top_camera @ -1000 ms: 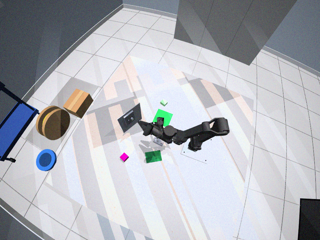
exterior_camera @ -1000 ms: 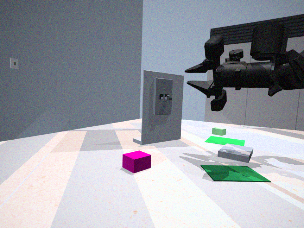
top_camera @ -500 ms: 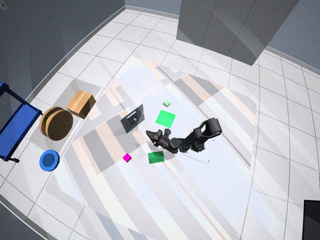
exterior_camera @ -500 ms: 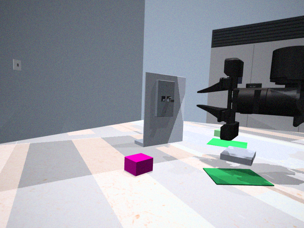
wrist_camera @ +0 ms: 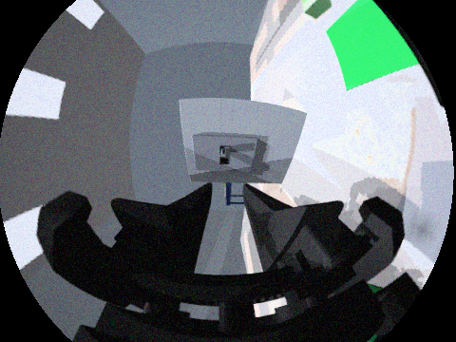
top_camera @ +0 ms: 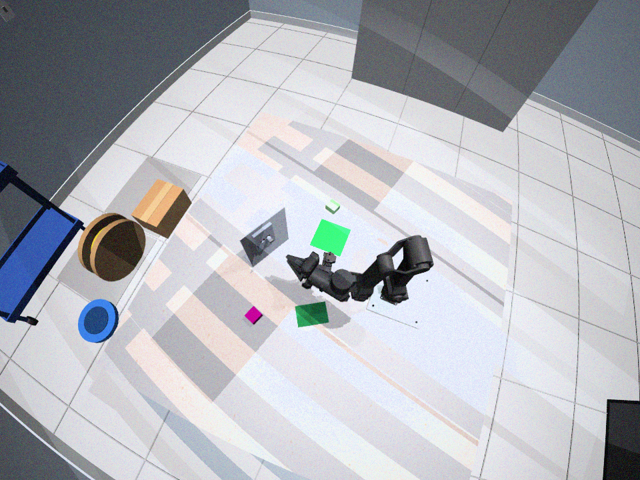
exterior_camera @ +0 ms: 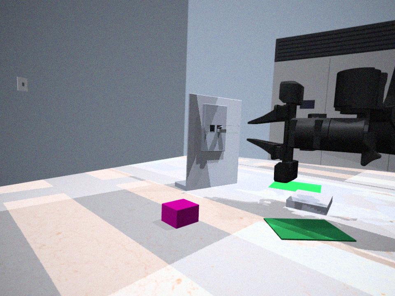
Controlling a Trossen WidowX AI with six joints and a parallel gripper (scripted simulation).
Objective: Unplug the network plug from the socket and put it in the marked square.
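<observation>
Right now the network plug is 8 cm ahead of my gripper tip and 4 cm to the right of it. The rest, counted from my gripper tip: dark green square: 15 cm below, 13 cm behind, 10 cm to the left; then grey upright panel: 11 cm ahead, 5 cm below, 4 cm to the right; then grey slab: 14 cm below, 13 cm behind, 4 cm to the right.
</observation>
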